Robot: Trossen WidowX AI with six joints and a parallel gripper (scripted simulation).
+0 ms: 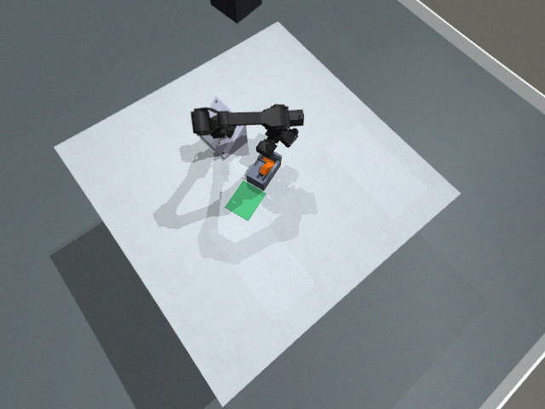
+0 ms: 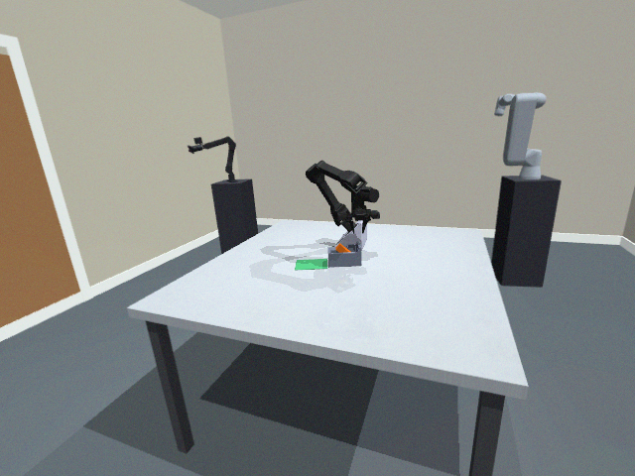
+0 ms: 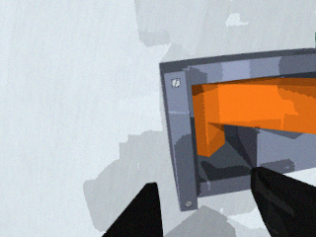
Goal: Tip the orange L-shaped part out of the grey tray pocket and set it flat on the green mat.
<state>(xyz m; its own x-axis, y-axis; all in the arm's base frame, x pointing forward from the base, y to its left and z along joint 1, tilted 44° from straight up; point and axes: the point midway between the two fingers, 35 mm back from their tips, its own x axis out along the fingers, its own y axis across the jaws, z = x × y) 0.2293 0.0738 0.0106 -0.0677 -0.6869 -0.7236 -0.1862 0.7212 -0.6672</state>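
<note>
The orange L-shaped part lies 4 cm to the right of my gripper tip and 10 cm below it. The rest, counted from my gripper tip: green mat: 3 cm ahead, 22 cm to the right, 16 cm below.
</note>
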